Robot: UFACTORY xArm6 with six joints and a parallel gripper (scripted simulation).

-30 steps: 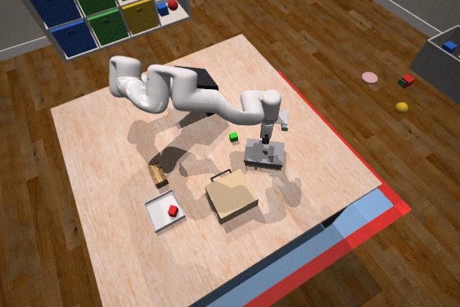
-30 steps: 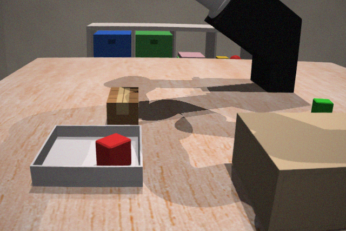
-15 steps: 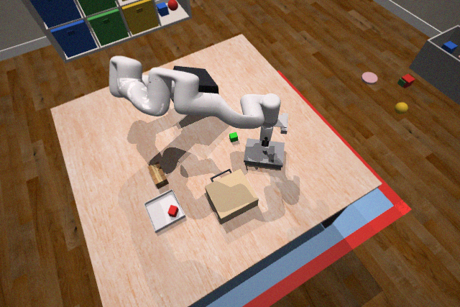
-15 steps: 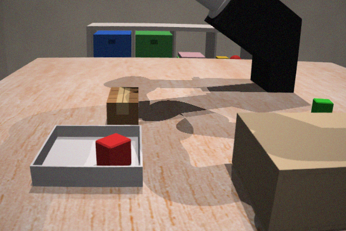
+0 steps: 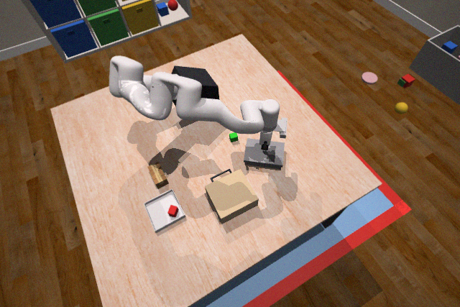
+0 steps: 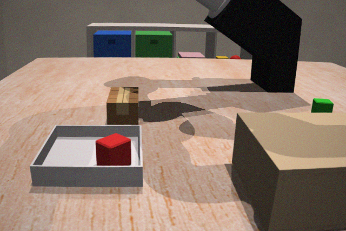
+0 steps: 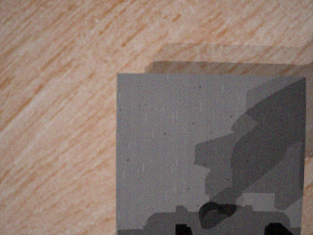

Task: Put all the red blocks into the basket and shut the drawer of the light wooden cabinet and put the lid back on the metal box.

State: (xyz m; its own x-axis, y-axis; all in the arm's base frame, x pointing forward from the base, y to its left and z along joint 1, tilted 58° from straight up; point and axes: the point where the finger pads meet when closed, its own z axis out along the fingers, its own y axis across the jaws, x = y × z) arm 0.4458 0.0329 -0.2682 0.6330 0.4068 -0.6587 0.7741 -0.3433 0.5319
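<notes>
My hand is 8 cm above the grey lid. The rest, counted from my hand: drawer (25 cm to the right, 9 cm below, 9 cm ahead); then light wooden cabinet (25 cm to the right, 11 cm ahead, 9 cm below); then metal box (10 cm below).
</notes>
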